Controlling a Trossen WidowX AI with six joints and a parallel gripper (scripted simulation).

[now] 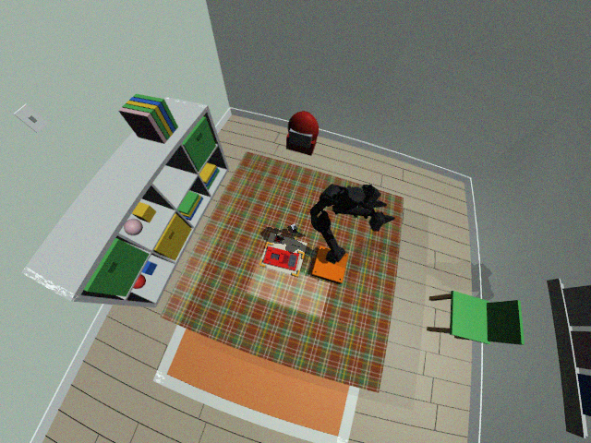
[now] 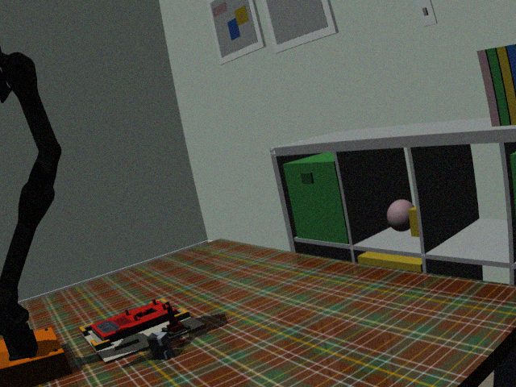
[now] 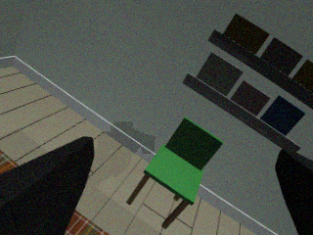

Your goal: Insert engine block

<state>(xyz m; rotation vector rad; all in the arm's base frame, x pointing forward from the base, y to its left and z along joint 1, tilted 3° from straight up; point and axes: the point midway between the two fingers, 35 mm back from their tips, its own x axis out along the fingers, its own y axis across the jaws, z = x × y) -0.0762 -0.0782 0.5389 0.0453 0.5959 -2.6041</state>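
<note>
Right now my gripper tip is 57 cm above the grey engine block, 38 cm short of it and 1 cm to the right of it. Round my gripper tip: grey base plate 59 cm below, 36 cm ahead, 21 cm to the left.
</note>
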